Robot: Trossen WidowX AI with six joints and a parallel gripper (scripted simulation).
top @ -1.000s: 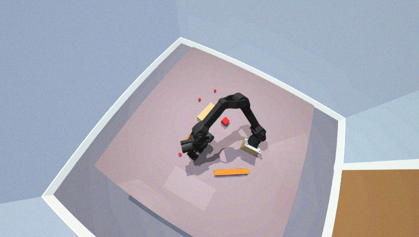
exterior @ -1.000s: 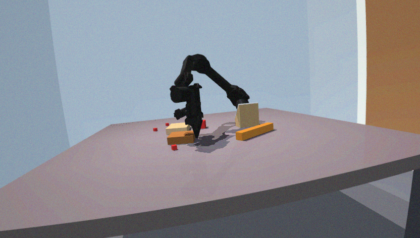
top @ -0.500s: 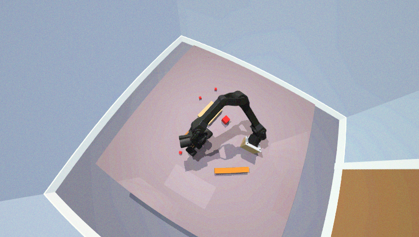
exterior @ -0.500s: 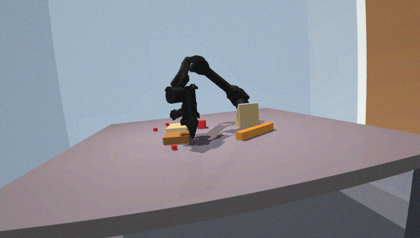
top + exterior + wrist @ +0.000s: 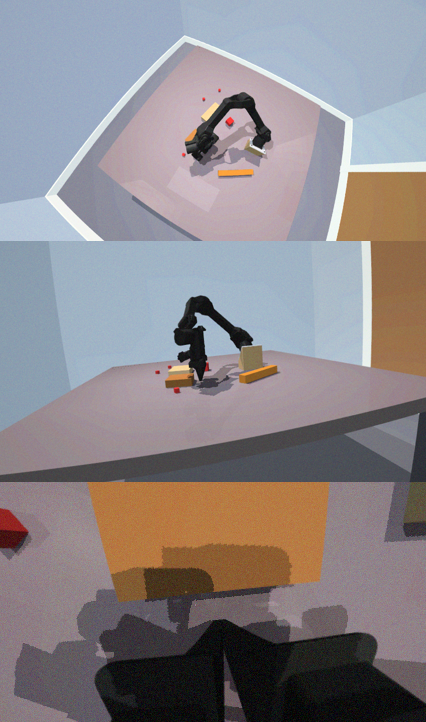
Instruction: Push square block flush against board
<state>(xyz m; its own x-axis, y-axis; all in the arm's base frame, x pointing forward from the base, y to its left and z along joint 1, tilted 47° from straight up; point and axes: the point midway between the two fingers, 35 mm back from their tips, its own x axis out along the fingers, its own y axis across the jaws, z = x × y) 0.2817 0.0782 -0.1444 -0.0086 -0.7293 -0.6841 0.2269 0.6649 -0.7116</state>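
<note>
My gripper tip is 8 cm short of the orange square block, 2 cm to the left of it and 1 cm below it. Round my gripper tip: long orange board 24 cm behind, 5 cm to the left, 1 cm above; cream rectangular block 24 cm to the right, 6 cm ahead, 1 cm above; red cube 24 cm to the right, 6 cm behind, 1 cm above.
</note>
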